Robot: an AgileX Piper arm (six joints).
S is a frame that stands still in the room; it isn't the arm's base.
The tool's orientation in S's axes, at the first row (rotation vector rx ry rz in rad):
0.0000, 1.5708, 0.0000
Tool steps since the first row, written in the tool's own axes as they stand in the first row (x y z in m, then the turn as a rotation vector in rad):
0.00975, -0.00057, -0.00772, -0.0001, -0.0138, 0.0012
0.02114, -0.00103, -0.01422, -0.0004, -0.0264, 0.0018
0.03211, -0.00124, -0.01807, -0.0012, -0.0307, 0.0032
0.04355, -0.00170, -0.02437, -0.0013, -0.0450, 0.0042
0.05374, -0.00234, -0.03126, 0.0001, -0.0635, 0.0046
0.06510, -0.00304, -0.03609, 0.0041, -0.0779, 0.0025
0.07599, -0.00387, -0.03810, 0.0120, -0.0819, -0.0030
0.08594, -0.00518, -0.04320, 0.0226, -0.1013, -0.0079
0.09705, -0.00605, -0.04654, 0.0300, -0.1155, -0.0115
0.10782, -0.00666, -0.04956, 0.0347, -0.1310, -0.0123
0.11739, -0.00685, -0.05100, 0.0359, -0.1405, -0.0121
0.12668, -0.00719, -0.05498, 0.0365, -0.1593, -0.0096
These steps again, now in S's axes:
-0.00772, -0.00057, -0.00975, 0.0012, -0.0138, 0.0001
-0.01422, -0.00103, -0.02114, 0.0018, -0.0264, 0.0004
-0.01807, -0.00124, -0.03211, 0.0032, -0.0307, 0.0012
-0.02437, -0.00170, -0.04355, 0.0042, -0.0450, 0.0013
-0.03126, -0.00234, -0.05374, 0.0046, -0.0635, -0.0001
-0.03609, -0.00304, -0.06510, 0.0025, -0.0779, -0.0041
-0.03810, -0.00387, -0.07599, -0.0030, -0.0819, -0.0120
-0.04320, -0.00518, -0.08594, -0.0079, -0.1013, -0.0226
-0.04654, -0.00605, -0.09705, -0.0115, -0.1155, -0.0300
-0.04956, -0.00666, -0.10782, -0.0123, -0.1310, -0.0347
-0.05100, -0.00685, -0.11739, -0.0121, -0.1405, -0.0359
-0.05498, -0.00719, -0.12668, -0.0096, -0.1593, -0.0365

